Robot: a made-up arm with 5 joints. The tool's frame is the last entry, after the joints. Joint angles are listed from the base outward. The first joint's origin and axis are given. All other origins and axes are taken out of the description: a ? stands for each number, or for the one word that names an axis. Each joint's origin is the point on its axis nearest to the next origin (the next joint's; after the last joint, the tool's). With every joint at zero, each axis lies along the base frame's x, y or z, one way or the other. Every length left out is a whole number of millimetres.
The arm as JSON. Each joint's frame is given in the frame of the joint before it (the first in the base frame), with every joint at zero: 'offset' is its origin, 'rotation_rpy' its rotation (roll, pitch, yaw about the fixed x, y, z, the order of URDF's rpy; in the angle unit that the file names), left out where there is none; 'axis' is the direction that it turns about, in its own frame. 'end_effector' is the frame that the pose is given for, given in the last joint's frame.
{
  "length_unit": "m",
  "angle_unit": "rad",
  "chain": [
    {
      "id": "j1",
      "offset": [
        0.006,
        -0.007,
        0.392
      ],
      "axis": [
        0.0,
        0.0,
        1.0
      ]
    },
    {
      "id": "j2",
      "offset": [
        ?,
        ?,
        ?
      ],
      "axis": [
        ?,
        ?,
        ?
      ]
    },
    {
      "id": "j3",
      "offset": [
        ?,
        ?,
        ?
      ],
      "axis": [
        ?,
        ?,
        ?
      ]
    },
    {
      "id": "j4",
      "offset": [
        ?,
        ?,
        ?
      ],
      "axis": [
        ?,
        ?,
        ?
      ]
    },
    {
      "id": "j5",
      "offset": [
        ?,
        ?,
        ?
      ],
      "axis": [
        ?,
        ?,
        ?
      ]
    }
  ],
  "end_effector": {
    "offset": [
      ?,
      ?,
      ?
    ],
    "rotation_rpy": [
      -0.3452,
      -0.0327,
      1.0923
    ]
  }
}
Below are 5 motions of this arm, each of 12 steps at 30 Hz.
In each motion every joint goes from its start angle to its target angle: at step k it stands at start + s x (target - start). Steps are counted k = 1, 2, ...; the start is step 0. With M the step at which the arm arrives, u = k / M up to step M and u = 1 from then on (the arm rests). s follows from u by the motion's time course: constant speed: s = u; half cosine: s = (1 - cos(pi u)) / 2; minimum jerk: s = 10 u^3 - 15 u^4 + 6 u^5.
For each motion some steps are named. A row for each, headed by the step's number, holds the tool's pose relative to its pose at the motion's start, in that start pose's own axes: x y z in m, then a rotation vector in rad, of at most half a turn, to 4 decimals.
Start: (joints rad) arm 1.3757 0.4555 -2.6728 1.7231 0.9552
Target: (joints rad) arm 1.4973 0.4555 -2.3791 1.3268 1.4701
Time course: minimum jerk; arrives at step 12
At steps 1, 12:
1: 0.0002 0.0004 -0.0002 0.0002 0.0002 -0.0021
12: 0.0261 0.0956 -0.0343 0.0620 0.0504 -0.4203

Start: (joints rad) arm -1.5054 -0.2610 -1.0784 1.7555 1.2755
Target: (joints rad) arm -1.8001 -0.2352 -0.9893 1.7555 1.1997
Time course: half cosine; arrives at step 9
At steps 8, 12:
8: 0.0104 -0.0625 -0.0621 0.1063 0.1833 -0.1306
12: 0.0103 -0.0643 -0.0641 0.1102 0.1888 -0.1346

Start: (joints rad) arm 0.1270 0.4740 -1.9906 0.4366 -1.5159
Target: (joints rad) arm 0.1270 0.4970 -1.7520 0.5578 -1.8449
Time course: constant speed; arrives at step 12
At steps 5, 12:
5: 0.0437 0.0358 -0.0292 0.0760 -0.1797 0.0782
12: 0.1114 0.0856 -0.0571 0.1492 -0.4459 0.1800

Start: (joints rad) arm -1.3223 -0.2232 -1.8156 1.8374 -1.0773
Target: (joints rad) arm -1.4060 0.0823 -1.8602 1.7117 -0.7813
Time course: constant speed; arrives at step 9
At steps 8, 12:
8: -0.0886 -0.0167 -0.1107 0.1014 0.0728 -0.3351
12: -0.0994 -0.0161 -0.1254 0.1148 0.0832 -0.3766

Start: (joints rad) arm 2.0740 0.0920 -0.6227 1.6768 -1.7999
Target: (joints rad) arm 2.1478 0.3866 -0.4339 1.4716 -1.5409
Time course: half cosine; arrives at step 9
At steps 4, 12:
4: -0.0223 0.0036 -0.0380 0.0583 -0.0622 -0.1264
12: -0.0400 0.0171 -0.0943 0.1614 -0.1371 -0.3062

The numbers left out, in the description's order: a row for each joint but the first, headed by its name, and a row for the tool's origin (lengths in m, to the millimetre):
j2: xyz 0.015 0.034 0.0, axis 0.0 1.0 0.0
j3: xyz 0.063 0.0 0.341, axis 0.0 1.0 0.0
j4: xyz 0.052 0.0 -0.267, axis 0.0 1.0 0.0
j5: xyz 0.113 0.0 -0.144, axis 0.0 0.0 -1.0
tool: xyz 0.006 -0.017 0.0

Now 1 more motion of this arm.
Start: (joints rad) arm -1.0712 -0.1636 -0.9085 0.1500 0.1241
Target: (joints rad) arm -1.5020 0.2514 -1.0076 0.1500 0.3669
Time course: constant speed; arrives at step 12
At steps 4, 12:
4: -0.0733 -0.0036 -0.0602 0.0126 0.2010 -0.1126
12: -0.2580 0.0021 -0.1377 0.0170 0.5953 -0.3727

